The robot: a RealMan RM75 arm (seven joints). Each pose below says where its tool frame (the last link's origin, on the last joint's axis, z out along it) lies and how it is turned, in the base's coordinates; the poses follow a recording.
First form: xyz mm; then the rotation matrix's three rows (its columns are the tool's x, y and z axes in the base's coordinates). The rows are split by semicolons.
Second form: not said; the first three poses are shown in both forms.
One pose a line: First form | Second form
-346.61 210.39 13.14; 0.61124 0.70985 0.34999; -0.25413 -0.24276 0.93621; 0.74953 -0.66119 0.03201 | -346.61 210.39 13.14 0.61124 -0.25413 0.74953 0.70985 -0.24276 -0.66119
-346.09 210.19 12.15; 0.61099 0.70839 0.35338; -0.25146 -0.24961 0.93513; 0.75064 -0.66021 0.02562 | -346.09 210.19 12.15 0.61099 -0.25146 0.75064 0.70839 -0.24961 -0.66021
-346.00 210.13 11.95; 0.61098 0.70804 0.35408; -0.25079 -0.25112 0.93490; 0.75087 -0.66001 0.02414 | -346.00 210.13 11.95 0.61098 -0.25079 0.75087 0.70804 -0.25112 -0.66001
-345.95 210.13 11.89; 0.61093 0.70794 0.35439; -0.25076 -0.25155 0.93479; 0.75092 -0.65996 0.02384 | -345.95 210.13 11.89 0.61093 -0.25076 0.75092 0.70794 -0.25155 -0.65996
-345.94 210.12 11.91; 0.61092 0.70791 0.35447; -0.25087 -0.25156 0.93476; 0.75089 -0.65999 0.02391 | -345.94 210.12 11.91 0.61092 -0.25087 0.75089 0.70791 -0.25156 -0.65999
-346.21 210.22 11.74; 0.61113 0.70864 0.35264; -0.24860 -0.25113 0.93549; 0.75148 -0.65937 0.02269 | -346.21 210.22 11.74 0.61113 -0.24860 0.75148 0.70864 -0.25113 -0.65937
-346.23 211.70 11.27; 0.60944 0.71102 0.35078; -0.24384 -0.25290 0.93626; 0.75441 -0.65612 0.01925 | -346.23 211.70 11.27 0.60944 -0.24384 0.75441 0.71102 -0.25290 -0.65612
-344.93 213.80 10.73; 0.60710 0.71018 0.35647; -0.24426 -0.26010 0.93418; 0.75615 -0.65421 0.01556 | -344.93 213.80 10.73 0.60710 -0.24426 0.75615 0.71018 -0.26010 -0.65421
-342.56 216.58 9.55; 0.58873 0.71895 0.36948; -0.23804 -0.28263 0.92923; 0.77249 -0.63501 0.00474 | -342.56 216.58 9.55 0.58873 -0.23804 0.77249 0.71895 -0.28263 -0.63501
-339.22 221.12 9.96; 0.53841 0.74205 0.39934; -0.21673 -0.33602 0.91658; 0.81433 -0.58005 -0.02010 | -339.22 221.12 9.96 0.53841 -0.21673 0.81433 0.74205 -0.33602 -0.58005
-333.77 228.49 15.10; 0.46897 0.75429 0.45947; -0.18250 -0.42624 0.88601; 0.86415 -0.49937 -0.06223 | -333.77 228.49 15.10 0.46897 -0.18250 0.86415 0.75429 -0.42624 -0.49937
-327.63 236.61 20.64; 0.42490 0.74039 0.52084; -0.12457 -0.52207 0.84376; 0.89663 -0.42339 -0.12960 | -327.63 236.61 20.64 0.42490 -0.12457 0.89663 0.74039 -0.52207 -0.42339
